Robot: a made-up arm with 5 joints. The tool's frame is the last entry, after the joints. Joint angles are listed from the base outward. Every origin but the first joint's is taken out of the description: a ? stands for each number. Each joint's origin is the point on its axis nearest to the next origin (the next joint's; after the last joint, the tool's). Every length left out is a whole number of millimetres.
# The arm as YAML. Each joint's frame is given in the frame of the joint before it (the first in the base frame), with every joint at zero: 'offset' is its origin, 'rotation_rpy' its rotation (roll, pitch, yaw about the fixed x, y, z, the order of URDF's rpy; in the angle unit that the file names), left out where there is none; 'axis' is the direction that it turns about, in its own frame. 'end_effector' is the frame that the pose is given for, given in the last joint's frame.
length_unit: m
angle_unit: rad
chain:
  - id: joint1
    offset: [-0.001, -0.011, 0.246]
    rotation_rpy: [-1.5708, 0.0, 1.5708]
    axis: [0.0, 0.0, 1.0]
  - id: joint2
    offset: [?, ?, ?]
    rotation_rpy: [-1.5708, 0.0, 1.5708]
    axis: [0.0, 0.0, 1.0]
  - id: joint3
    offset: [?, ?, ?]
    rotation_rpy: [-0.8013, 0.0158, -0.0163]
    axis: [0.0, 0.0, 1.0]
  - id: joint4
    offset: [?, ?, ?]
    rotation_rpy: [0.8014, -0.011, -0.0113]
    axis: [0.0, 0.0, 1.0]
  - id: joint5
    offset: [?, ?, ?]
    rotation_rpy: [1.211, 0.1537, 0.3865]
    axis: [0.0, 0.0, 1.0]
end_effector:
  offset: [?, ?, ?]
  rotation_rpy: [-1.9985, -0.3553, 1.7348]
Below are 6 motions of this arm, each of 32 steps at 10 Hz.
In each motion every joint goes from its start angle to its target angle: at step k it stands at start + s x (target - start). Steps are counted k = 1, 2, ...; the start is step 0. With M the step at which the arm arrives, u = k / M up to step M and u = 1 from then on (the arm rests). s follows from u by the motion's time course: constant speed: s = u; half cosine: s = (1 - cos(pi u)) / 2; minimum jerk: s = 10 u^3 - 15 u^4 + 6 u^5.
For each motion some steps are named. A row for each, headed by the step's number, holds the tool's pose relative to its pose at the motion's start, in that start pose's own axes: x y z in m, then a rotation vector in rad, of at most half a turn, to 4 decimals.
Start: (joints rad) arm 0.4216 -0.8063 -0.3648 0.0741 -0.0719
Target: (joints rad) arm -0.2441 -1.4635 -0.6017 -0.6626 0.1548
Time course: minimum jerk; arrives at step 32
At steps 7, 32:
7: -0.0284 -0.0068 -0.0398 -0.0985 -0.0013 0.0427
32: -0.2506 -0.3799 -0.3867 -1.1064 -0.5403 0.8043

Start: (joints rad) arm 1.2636 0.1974 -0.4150 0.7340 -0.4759
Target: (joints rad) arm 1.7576 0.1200 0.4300 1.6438 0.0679
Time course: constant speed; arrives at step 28
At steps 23, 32:
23: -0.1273 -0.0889 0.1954 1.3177 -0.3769 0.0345
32: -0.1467 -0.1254 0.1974 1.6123 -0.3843 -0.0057

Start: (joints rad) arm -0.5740 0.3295 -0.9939 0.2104 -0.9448
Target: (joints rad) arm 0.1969 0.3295 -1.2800 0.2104 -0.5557
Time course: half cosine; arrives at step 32
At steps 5, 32:
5: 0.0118 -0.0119 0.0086 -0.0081 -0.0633 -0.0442
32: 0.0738 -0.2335 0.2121 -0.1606 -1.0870 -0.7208

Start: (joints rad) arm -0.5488 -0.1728 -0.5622 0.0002 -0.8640
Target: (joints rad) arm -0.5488 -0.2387 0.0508 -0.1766 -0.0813
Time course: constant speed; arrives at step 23
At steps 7, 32:
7: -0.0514 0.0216 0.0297 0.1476 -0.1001 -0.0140
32: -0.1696 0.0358 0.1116 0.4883 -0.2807 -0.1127

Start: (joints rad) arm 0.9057 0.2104 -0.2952 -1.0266 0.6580
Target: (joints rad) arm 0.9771 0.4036 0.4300 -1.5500 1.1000
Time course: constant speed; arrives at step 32
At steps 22, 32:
22: 0.0382 -0.0848 0.2432 0.3166 -0.0302 -0.0062
32: 0.0624 -0.1642 0.3391 0.4945 -0.0747 -0.0178

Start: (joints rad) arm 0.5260 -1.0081 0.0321 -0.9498 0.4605
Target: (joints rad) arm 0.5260 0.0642 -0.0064 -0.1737 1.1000
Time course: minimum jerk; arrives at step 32
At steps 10, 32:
10: 0.0611 -0.0379 0.1426 0.3312 -0.0531 -0.1890
32: 0.2448 -0.5544 0.4681 1.5886 -0.0390 -1.3926

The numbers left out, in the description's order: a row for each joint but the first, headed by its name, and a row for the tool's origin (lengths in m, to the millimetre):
joint2: -0.13 -0.045 0.0
joint3: 0.027 0.186 0.0
joint4: 0.256 0.194 0.0
joint5: -0.037 0.229 0.0
tool: -0.033 0.048 0.0

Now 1 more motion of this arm.
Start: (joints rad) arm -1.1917 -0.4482 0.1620 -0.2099 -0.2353
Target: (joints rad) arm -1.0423 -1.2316 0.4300 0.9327 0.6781
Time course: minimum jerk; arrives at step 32
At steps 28, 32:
28: 0.0267 -0.2965 -0.0485 0.8491 -0.7577 -0.6985
32: 0.0261 -0.3024 -0.0494 0.8617 -0.7713 -0.7144

